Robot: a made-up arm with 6 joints. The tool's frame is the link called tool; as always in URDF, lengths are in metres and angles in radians. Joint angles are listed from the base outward.
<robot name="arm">
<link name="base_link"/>
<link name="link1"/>
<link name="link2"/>
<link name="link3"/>
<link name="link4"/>
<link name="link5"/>
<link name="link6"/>
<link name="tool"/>
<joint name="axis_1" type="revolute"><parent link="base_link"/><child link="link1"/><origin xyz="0 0 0.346" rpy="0 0 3.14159"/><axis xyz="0 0 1"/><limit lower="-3.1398" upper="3.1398"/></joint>
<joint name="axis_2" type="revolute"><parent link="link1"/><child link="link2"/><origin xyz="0 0 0" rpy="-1.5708 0 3.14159"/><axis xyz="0 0 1"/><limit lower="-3.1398" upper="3.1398"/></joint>
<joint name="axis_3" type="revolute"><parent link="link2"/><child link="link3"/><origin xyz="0 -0.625 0" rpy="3.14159 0 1.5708"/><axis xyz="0 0 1"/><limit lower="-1.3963" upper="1.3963"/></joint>
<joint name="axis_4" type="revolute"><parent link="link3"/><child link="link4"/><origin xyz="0 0 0" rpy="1.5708 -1.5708 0"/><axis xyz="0 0 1"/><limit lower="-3.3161" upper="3.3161"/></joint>
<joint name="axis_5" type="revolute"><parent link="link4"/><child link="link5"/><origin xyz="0 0 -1.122" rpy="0 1.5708 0"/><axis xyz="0 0 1"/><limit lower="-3.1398" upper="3.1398"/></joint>
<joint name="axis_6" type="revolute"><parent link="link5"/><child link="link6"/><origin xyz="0 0 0.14" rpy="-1.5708 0 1.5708"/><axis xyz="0 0 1"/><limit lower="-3.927" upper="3.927"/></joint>
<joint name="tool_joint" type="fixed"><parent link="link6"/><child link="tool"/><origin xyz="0 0 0" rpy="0 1.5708 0"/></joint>
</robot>
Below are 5 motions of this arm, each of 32 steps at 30 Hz.
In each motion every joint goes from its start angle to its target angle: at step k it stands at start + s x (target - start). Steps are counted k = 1, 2, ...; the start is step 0. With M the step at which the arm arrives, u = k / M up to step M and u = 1 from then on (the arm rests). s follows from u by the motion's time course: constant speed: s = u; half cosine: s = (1 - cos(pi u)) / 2; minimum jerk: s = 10 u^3 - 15 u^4 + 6 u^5.
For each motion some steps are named. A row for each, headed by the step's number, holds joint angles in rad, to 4 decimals.
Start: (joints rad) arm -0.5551 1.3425 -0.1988 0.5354 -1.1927 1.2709
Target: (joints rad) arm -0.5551 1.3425 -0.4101 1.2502 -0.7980 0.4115
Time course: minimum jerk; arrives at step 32
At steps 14, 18, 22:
14: -0.5551 1.3425 -0.2799 0.8099 -1.0411 0.9409
18: -0.5551 1.3425 -0.3290 0.9757 -0.9496 0.7415
22: -0.5551 1.3425 -0.3721 1.1215 -0.8690 0.5662

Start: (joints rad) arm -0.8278 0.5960 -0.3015 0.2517 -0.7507 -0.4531
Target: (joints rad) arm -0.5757 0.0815 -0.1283 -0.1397 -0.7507 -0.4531
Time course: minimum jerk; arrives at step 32
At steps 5, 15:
5: -0.8203 0.5807 -0.2963 0.2400 -0.7507 -0.4531
15: -0.7165 0.3688 -0.2250 0.0789 -0.7507 -0.4531

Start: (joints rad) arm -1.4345 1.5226 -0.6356 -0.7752 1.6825 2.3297
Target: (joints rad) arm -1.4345 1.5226 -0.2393 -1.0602 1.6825 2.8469
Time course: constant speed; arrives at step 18
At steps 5, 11, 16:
5: -1.4345 1.5226 -0.5255 -0.8544 1.6825 2.4734
11: -1.4345 1.5226 -0.3934 -0.9494 1.6825 2.6458
16: -1.4345 1.5226 -0.2833 -1.0285 1.6825 2.7894

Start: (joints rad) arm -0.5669 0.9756 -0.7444 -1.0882 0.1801 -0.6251
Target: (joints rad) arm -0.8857 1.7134 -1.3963 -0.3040 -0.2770 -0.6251
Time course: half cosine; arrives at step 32
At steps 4, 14, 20, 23, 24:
4: -0.5790 1.0037 -0.7692 -1.0584 0.1627 -0.6251
14: -0.6952 1.2725 -1.0068 -0.7726 -0.0039 -0.6251
20: -0.7873 1.4857 -1.1951 -0.5460 -0.1359 -0.6251
23: -0.8274 1.5785 -1.2771 -0.4474 -0.1934 -0.6251
24: -0.8390 1.6054 -1.3008 -0.4188 -0.2101 -0.6251

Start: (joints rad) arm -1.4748 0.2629 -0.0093 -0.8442 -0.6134 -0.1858
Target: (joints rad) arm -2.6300 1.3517 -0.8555 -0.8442 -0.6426 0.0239
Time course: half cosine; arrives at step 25
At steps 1, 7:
1: -1.4794 0.2672 -0.0126 -0.8442 -0.6135 -0.1850
7: -1.6842 0.4603 -0.1627 -0.8442 -0.6187 -0.1478

